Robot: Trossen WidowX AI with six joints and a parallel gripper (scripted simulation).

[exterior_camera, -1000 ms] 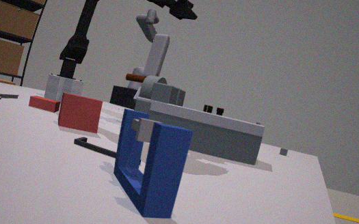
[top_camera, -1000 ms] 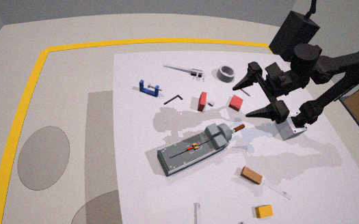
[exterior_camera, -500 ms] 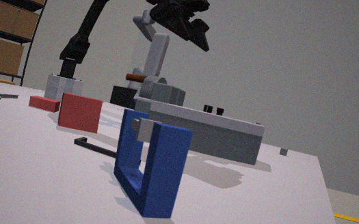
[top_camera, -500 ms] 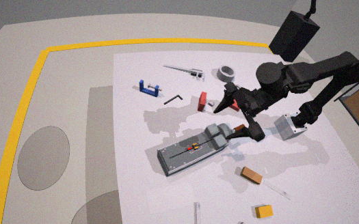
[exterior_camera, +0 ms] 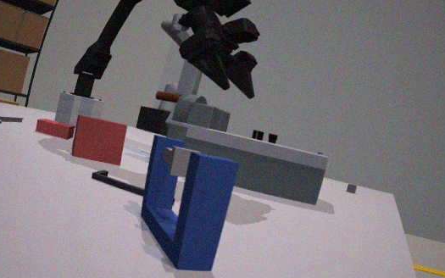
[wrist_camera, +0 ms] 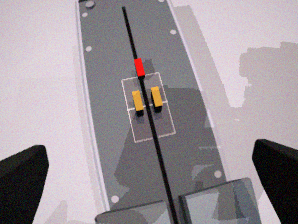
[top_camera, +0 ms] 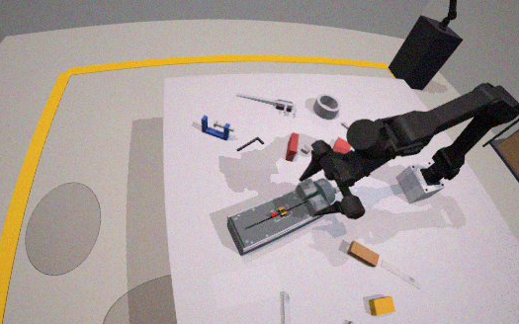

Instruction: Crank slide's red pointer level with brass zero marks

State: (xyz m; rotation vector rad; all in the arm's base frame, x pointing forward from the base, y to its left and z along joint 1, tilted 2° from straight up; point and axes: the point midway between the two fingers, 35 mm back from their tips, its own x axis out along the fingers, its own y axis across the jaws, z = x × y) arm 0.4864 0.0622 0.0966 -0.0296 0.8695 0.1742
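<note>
The crank handle lies 13 cm behind my gripper tip, 4 cm to the right of it and 3 cm below it. Round my gripper tip: tan block: 19 cm behind, 13 cm to the left, 13 cm below; then red pointer: 7 cm ahead, 6 cm below, 2 cm to the left; then black hex key: 26 cm to the right, 14 cm below, 7 cm ahead.
</note>
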